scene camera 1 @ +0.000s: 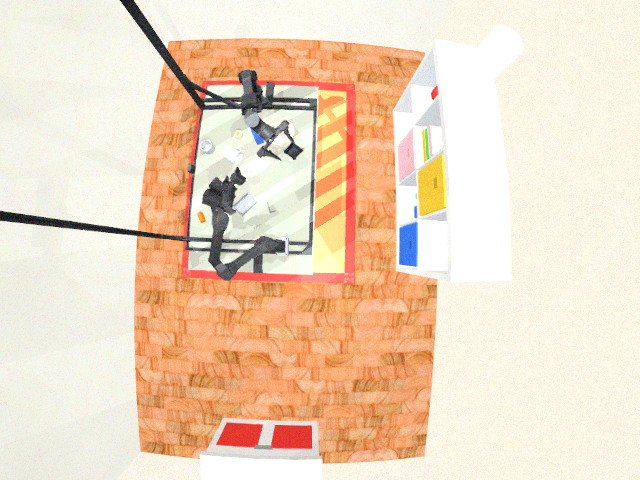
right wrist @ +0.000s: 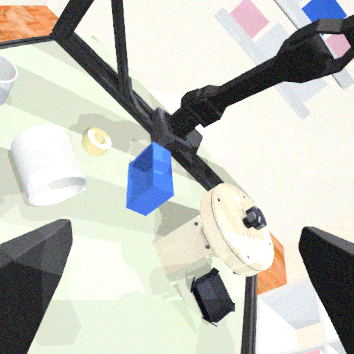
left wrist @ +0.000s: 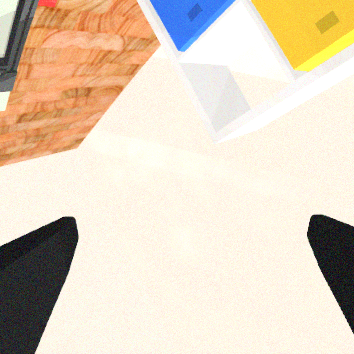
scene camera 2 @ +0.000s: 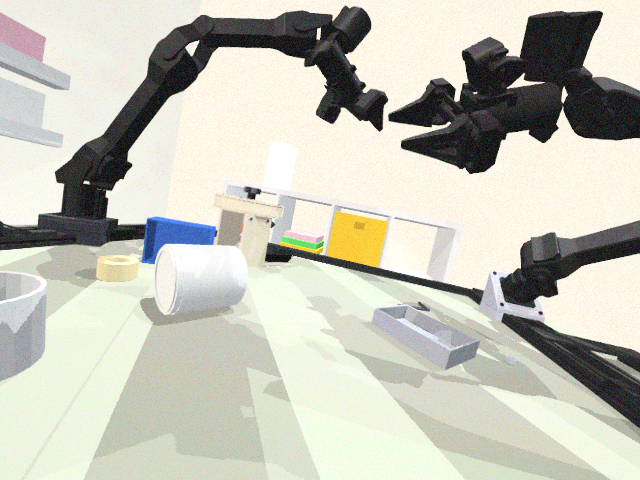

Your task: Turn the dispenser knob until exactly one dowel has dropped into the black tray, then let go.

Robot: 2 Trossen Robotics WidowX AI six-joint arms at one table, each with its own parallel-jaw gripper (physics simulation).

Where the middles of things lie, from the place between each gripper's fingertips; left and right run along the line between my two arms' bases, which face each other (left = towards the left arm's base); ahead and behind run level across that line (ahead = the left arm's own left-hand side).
Labels:
My right hand is 27 cm above the grey tray [scene camera 2: 445, 346], 10 cm to the left of it and 3 cm past it. Round my right hand: blue box [scene camera 2: 159, 231]: 32 cm to the left, 24 cm below, 11 cm ahead; then tape roll [scene camera 2: 115, 268]: 35 cm to the left, 27 cm below, 1 cm behind; then white cylinder [scene camera 2: 187, 278]: 25 cm below, 22 cm to the left, 4 cm behind.
My left hand is 37 cm above the grey tray, 31 cm past it and 8 cm to the left of it. Round my left hand: blue box (34 cm below, 33 cm to the left, 17 cm behind); tape roll (37 cm below, 36 cm to the left, 28 cm behind); white cylinder (35 cm below, 32 cm behind, 23 cm to the left).

